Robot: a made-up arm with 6 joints. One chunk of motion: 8 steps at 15 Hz.
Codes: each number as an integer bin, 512 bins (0 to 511) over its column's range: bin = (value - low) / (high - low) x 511, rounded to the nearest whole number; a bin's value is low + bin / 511 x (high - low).
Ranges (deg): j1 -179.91..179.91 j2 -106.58..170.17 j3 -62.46..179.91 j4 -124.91..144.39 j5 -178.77..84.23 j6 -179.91..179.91
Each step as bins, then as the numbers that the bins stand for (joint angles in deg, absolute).
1 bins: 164 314 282 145 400 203
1 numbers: -64.43 63.48 71.29 -48.49 27.10 -36.97
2 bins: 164 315 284 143 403 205
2 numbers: -64.43 64.02 72.24 -49.55 28.64 -35.56
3 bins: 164 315 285 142 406 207
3 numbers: -64.43 64.02 72.72 -50.08 30.19 -34.15
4 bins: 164 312 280 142 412 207
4 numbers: -64.43 62.39 70.35 -50.08 33.28 -34.15
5 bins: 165 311 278 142 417 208
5 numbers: -63.73 61.85 69.40 -50.08 35.85 -33.45
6 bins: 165 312 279 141 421 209
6 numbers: -63.73 62.39 69.87 -50.60 37.91 -32.74
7 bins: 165 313 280 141 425 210
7 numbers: -63.73 62.94 70.35 -50.60 39.97 -32.04
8 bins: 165 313 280 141 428 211
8 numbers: -63.73 62.94 70.35 -50.60 41.51 -31.33
